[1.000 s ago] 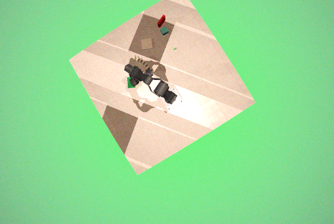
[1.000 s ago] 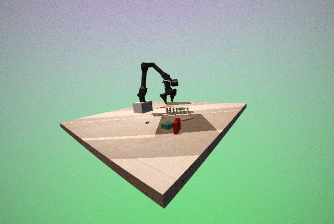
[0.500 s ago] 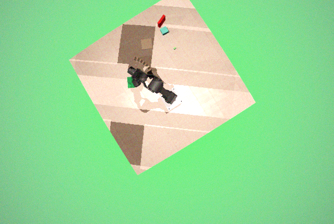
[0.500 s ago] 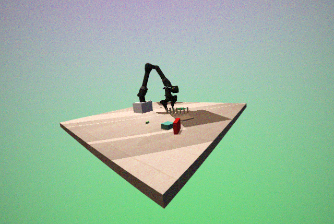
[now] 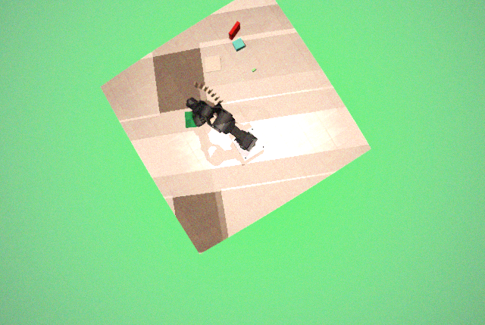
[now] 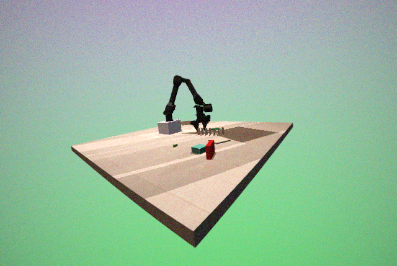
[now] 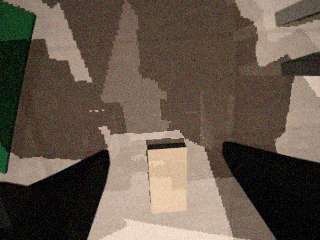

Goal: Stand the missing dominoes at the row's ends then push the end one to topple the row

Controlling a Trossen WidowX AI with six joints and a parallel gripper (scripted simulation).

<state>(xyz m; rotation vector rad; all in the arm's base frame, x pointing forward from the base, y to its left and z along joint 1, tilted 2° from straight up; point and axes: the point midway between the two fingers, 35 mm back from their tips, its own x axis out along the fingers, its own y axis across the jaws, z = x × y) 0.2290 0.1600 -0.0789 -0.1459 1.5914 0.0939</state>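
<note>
Now: gripper tip 40 mm short of the flat green patch and 130 mm to the right of it. Also, from my gripper tip: tiny green piece: 190 mm ahead, 350 mm to the right, 10 mm above; teal block: 380 mm ahead, 320 mm to the right, 10 mm above; red block: 460 mm ahead, 330 mm to the right, 30 mm above.
</note>
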